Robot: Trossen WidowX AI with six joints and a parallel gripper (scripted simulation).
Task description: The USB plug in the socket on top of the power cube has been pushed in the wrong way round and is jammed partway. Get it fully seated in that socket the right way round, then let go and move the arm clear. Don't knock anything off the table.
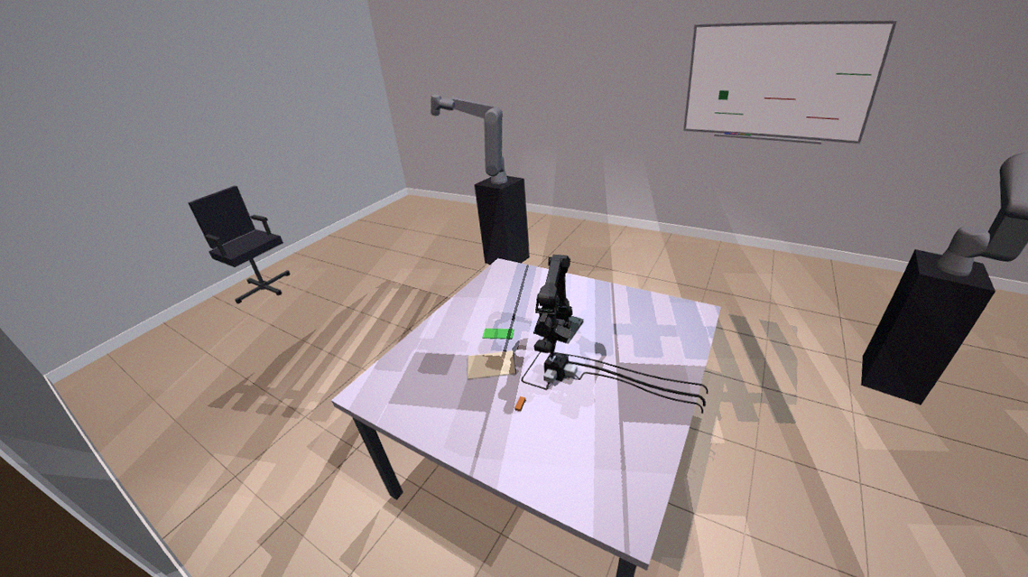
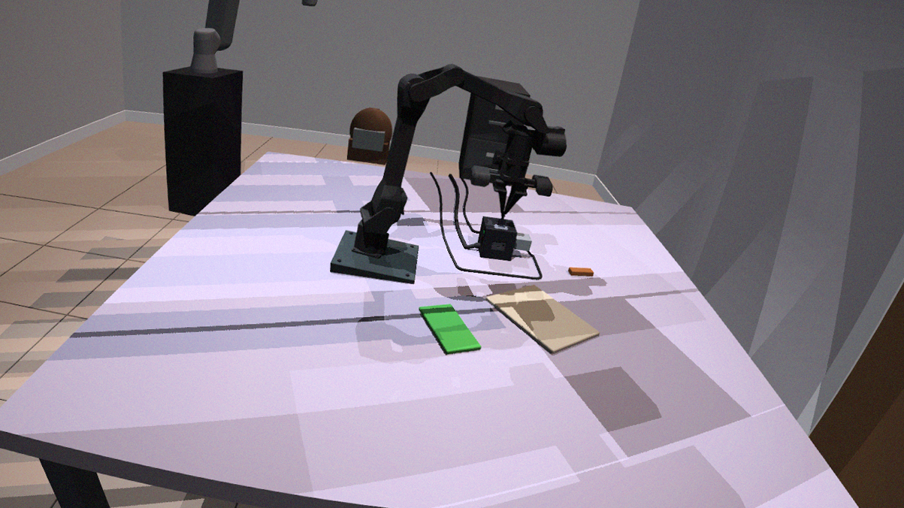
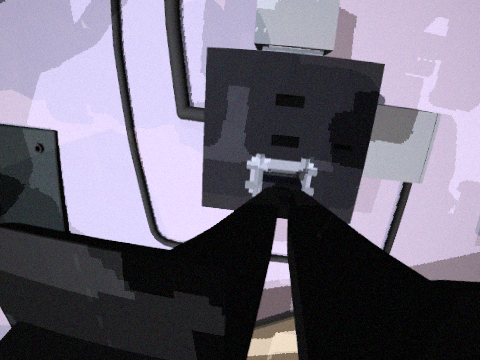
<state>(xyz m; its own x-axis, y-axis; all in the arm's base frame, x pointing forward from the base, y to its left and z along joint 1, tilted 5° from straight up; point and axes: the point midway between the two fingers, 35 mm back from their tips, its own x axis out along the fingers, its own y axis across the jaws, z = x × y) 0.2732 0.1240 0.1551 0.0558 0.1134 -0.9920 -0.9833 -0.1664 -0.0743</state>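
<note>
Right now my gripper tip is 2 cm above the USB plug. Also, from my gripper tip: beige card: 11 cm ahead, 25 cm to the right, 11 cm below; small orange block: 22 cm ahead, 1 cm to the right, 10 cm below; USB socket: 4 cm below.
</note>
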